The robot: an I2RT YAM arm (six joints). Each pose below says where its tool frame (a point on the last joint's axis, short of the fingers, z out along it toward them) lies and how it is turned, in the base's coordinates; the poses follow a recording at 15 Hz.
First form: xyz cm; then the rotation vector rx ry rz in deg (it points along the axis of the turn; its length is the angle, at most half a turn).
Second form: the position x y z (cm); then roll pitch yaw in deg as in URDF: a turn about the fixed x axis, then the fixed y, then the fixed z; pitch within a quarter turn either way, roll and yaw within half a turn. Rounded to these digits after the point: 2 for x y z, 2 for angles.
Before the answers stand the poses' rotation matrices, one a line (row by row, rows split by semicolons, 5 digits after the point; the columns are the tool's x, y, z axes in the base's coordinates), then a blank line. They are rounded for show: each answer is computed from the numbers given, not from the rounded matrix.
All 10 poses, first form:
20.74 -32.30 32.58 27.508 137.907 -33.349
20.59 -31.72 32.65 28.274 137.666 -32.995
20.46 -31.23 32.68 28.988 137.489 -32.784
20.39 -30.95 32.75 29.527 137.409 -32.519
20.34 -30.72 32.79 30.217 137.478 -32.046
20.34 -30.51 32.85 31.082 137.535 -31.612
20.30 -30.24 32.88 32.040 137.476 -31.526
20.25 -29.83 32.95 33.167 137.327 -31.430
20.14 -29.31 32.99 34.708 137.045 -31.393
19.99 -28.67 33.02 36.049 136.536 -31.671
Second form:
-0.74863 0.46344 0.47410; 0.19561 0.83766 -0.50996; -0.63348 -0.28903 -0.71775
-0.74317 0.47174 0.47451; 0.20539 0.83577 -0.50922; -0.63680 -0.28097 -0.71801
-0.73880 0.47952 0.47354; 0.21425 0.83332 -0.50959; -0.63896 -0.27503 -0.71839
-0.73576 0.48488 0.47280; 0.22153 0.83204 -0.50856; -0.63998 -0.26944 -0.71960
-0.73329 0.49068 0.47066; 0.23199 0.83126 -0.50517; -0.63911 -0.26124 -0.72338
-0.73022 0.49842 0.46729; 0.24437 0.82925 -0.50263; -0.63802 -0.25283 -0.72733
-0.72642 0.50840 0.46243; 0.25611 0.82466 -0.50433; -0.63775 -0.24792 -0.72926
-0.72104 0.52037 0.45751; 0.26957 0.81894 -0.50662; -0.63830 -0.24196 -0.73077
-0.71291 0.53709 0.45088; 0.28727 0.81021 -0.51092; -0.63971 -0.23471 -0.73190
-0.70367 0.55323 0.44585; 0.30046 0.80032 -0.51886; -0.64388 -0.23115 -0.72938

20.74 -32.30 32.58 -158.07 39.31 165.36
20.59 -31.72 32.65 -158.63 39.55 164.55
20.46 -31.23 32.68 -159.05 39.71 163.83
20.39 -30.95 32.75 -159.47 39.79 163.24
20.34 -30.72 32.79 -160.14 39.73 162.44
20.34 -30.51 32.85 -160.83 39.64 161.50
20.30 -30.24 32.88 -161.22 39.62 160.58
20.25 -29.83 32.95 -161.68 39.67 159.50
20.14 -29.31 32.99 -162.22 39.77 158.05
19.99 -28.67 33.02 -162.42 40.08 156.88

